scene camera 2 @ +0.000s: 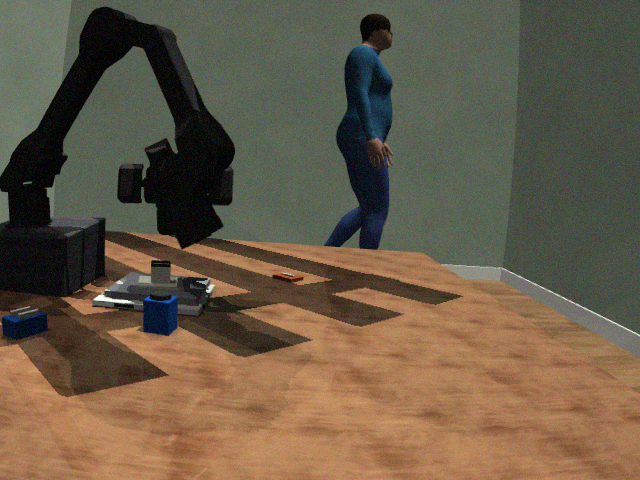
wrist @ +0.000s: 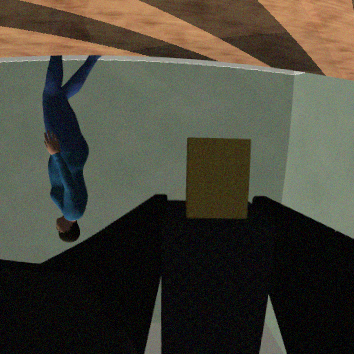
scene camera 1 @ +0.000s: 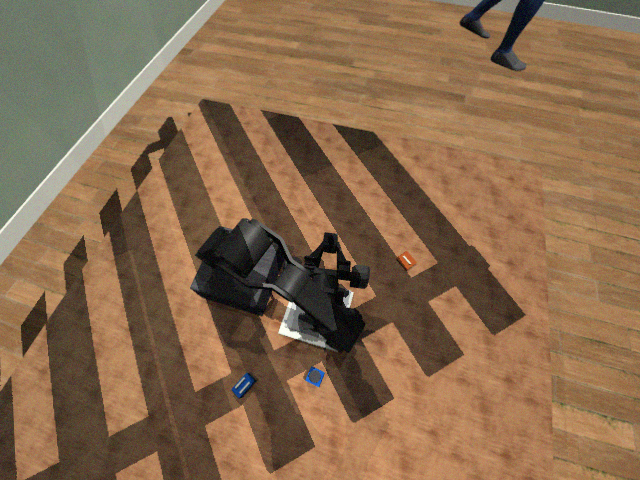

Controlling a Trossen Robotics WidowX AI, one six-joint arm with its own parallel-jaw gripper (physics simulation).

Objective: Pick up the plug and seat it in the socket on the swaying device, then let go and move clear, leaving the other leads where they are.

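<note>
My gripper (wrist: 209, 207) (scene camera 2: 189, 237) (scene camera 1: 347, 330) is shut on the plug (wrist: 218, 175), an olive-brown block that sticks out between the black fingers in the wrist view. The wrist camera looks at the far wall and sees the room upside down. The gripper hangs tilted a little above the device (scene camera 2: 129, 290) (scene camera 1: 293, 325), a flat grey-white plate on the floor. A grey upright socket post (scene camera 2: 160, 270) stands on the device. In scene camera 1 the arm covers most of the device and hides the plug.
A blue cube lead (scene camera 2: 160, 313) (scene camera 1: 314, 375) stands in front of the device. Another blue lead (scene camera 2: 24, 323) (scene camera 1: 243, 385) lies further left. An orange lead (scene camera 2: 288, 276) (scene camera 1: 407, 259) lies beyond. A person in blue (scene camera 2: 367, 129) (wrist: 64, 151) walks by the back wall. The arm's base (scene camera 2: 46, 258) (scene camera 1: 232, 278) is left.
</note>
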